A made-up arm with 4 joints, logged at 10 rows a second.
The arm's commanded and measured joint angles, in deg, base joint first. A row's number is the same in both.
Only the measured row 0 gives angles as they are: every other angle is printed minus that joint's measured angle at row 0.
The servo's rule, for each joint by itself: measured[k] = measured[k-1] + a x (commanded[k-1-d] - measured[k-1]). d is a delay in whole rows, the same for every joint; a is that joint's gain. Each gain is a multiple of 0.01, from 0.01 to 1. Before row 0 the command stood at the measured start. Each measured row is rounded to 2 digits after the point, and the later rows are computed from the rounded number. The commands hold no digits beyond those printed.
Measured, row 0: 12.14, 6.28, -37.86, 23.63
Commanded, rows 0 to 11: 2.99, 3.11, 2.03, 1.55; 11.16, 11.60, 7.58, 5.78; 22.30, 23.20, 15.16, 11.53; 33.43, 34.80, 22.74, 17.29; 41.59, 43.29, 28.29, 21.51; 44.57, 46.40, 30.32, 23.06; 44.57, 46.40, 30.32, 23.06; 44.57, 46.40, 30.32, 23.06; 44.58, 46.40, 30.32, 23.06; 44.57, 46.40, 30.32, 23.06; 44.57, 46.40, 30.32, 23.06; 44.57, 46.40, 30.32, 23.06
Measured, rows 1 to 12: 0.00, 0.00, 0.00, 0.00; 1.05, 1.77, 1.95, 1.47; 4.59, 7.37, 7.35, 5.56; 10.79, 16.39, 14.85, 11.23; 18.71, 26.88, 22.42, 16.99; 26.72, 36.23, 28.06, 21.28; 32.97, 42.03, 30.23, 22.97; 37.03, 44.52, 30.32, 23.06; 39.67, 45.59, 30.32, 23.06; 41.39, 46.05, 30.32, 23.06; 42.50, 46.25, 30.32, 23.06; 43.22, 46.34, 30.32, 23.06
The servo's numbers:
d 1
a 0.35 0.57 0.96 0.95

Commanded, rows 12 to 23: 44.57, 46.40, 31.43, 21.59; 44.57, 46.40, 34.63, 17.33; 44.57, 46.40, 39.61, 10.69; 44.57, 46.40, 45.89, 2.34; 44.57, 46.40, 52.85, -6.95; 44.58, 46.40, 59.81, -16.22; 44.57, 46.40, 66.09, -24.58; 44.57, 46.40, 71.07, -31.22; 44.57, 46.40, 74.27, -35.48; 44.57, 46.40, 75.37, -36.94; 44.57, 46.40, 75.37, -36.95; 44.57, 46.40, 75.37, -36.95
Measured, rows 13 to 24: 43.69, 46.37, 30.32, 23.06; 44.00, 46.39, 31.39, 21.66; 44.20, 46.40, 34.50, 17.55; 44.33, 46.40, 39.41, 11.03; 44.41, 46.40, 45.63, 2.77; 44.47, 46.40, 52.56, -6.46; 44.51, 46.40, 59.52, -15.73; 44.53, 46.40, 65.83, -24.14; 44.54, 46.40, 70.86, -30.87; 44.55, 46.40, 74.13, -35.25; 44.56, 46.40, 75.32, -36.86; 44.56, 46.40, 75.37, -36.95
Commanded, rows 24 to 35: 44.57, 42.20, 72.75, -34.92; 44.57, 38.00, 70.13, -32.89; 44.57, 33.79, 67.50, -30.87; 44.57, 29.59, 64.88, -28.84; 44.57, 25.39, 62.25, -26.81; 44.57, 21.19, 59.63, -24.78; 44.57, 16.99, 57.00, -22.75; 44.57, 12.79, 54.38, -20.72; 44.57, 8.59, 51.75, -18.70; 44.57, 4.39, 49.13, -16.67; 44.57, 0.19, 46.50, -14.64; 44.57, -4.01, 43.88, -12.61
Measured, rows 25 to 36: 44.56, 46.40, 75.37, -36.95; 44.56, 44.01, 72.85, -35.02; 44.56, 40.58, 70.24, -33.00; 44.56, 36.71, 67.61, -30.98; 44.56, 32.65, 64.99, -28.95; 44.56, 28.51, 62.36, -26.92; 44.56, 24.34, 59.74, -24.89; 44.56, 20.15, 57.11, -22.86; 44.56, 15.95, 54.49, -20.83; 44.56, 11.75, 51.86, -18.81; 44.56, 7.55, 49.24, -16.78; 44.56, 3.35, 46.61, -14.75
